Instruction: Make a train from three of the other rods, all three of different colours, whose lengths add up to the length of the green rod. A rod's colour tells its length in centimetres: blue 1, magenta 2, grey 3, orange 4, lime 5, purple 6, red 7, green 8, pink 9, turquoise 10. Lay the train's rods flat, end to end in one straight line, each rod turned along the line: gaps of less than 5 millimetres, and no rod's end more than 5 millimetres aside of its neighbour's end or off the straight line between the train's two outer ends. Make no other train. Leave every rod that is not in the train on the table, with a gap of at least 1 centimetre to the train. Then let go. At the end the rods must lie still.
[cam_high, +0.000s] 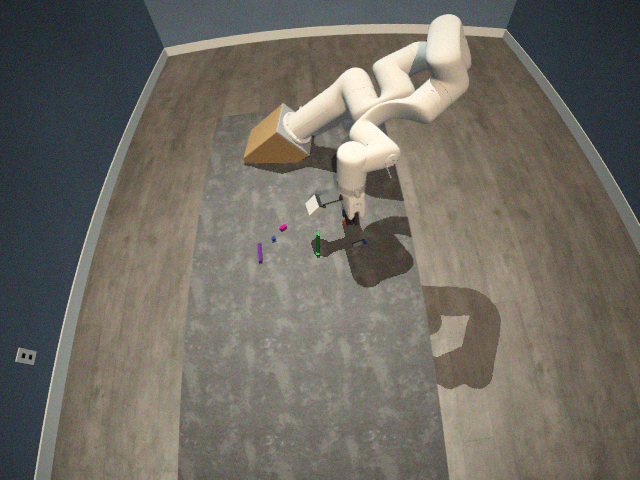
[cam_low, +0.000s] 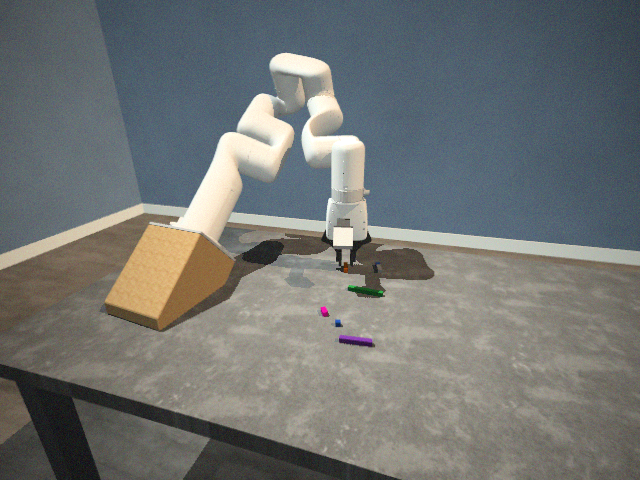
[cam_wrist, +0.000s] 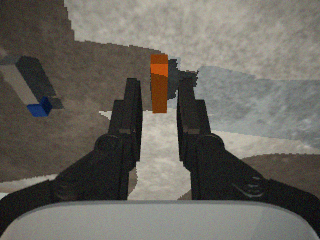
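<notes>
Right now my hand is 30 mm above the orange rod. Also, from my hand: magenta rod (200 mm to the right, 30 mm below, 30 mm ahead); green rod (90 mm to the right, 80 mm ahead, 30 mm below); grey rod (80 mm ahead, 30 mm to the left, 30 mm below).
</notes>
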